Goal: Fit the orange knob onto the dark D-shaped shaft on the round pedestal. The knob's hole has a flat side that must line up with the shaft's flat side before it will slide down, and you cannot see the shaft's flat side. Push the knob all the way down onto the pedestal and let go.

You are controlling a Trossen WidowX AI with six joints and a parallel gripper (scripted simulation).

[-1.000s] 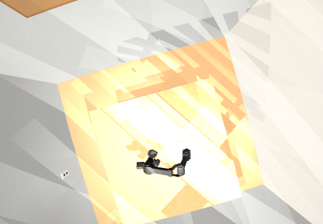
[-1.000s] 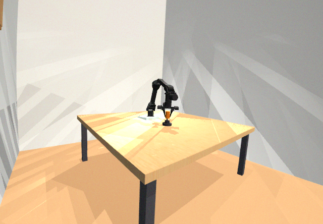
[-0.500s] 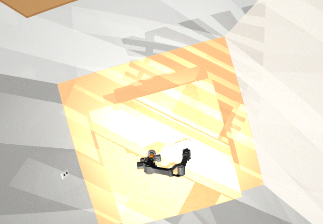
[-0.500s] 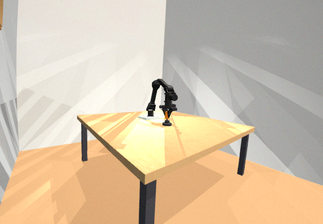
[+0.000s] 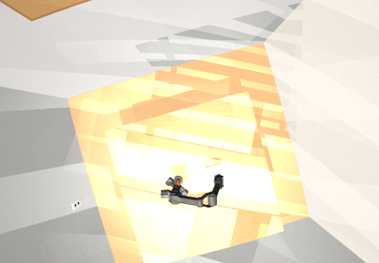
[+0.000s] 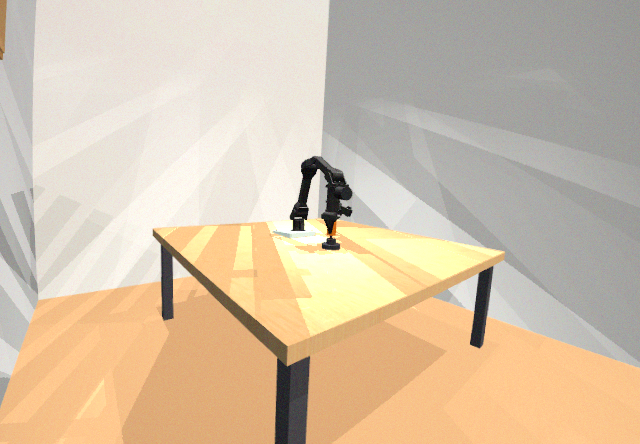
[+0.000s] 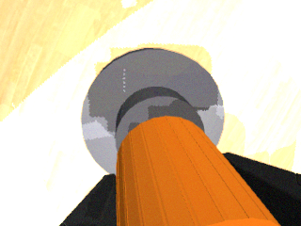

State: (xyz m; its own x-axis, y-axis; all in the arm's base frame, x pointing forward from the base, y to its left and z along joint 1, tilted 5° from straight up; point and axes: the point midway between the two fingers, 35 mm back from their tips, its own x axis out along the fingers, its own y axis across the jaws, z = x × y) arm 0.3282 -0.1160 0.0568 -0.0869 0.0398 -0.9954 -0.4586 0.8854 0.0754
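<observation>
Right now my gripper tip is 4 cm above the pedestal. From my gripper tip the other things lie so: orange knob 2 cm above.
</observation>
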